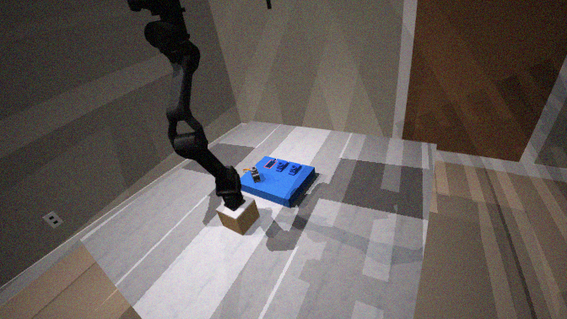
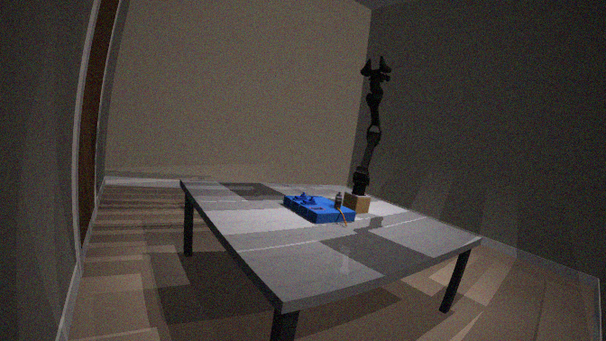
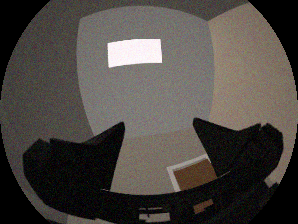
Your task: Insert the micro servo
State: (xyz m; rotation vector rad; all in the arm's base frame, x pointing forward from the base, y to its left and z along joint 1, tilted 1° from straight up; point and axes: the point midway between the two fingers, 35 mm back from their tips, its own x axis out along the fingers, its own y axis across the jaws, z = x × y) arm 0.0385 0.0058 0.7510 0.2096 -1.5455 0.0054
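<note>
Right now my gripper tip is 200 mm short of the blue deck, 20 mm to the right of it and 860 mm above it.
</note>
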